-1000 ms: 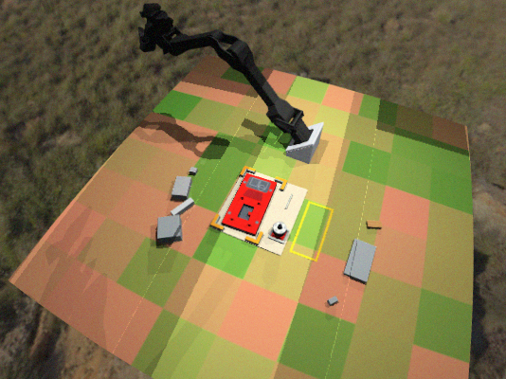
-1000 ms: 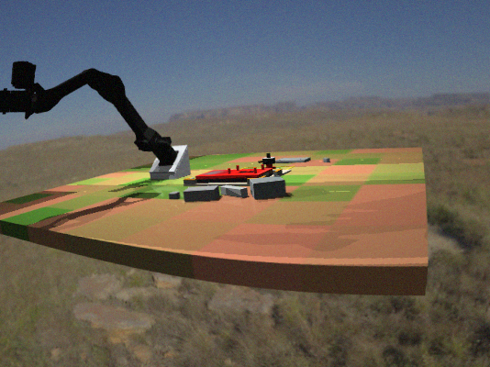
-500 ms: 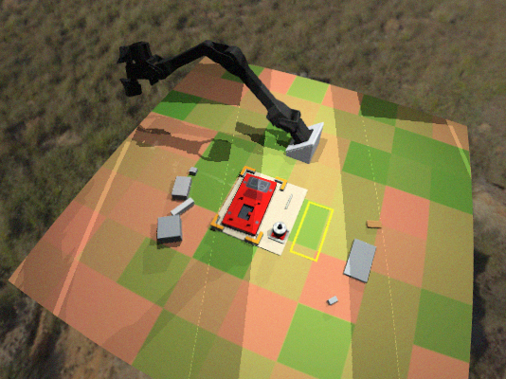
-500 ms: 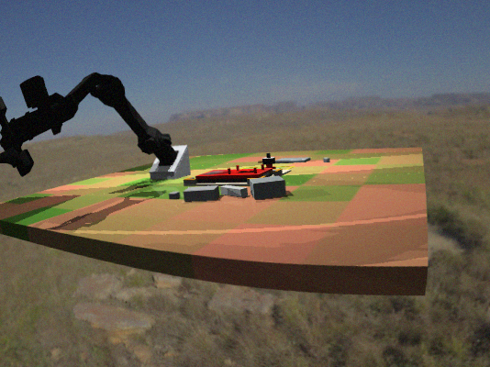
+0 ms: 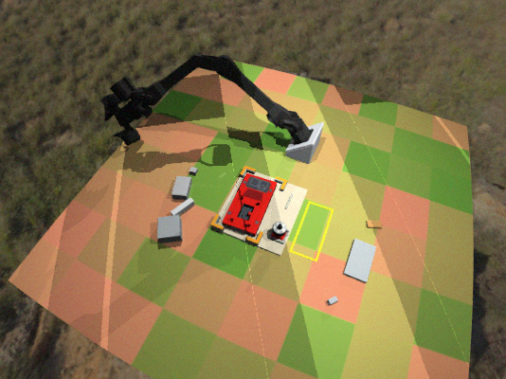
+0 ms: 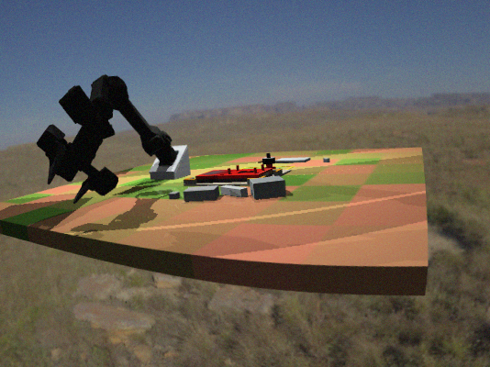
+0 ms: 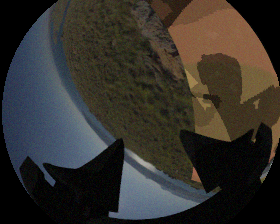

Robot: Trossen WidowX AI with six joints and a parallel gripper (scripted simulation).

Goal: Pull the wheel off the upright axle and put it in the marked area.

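Now: the wheel 80 mm ahead of my gripper tip, 710 mm to the left of it and 50 mm below it. Also, from my gripper tip: dark upright axle: 80 mm ahead, 710 mm to the left, 50 mm below; pale base plate: 30 mm ahead, 610 mm to the left, 70 mm below.
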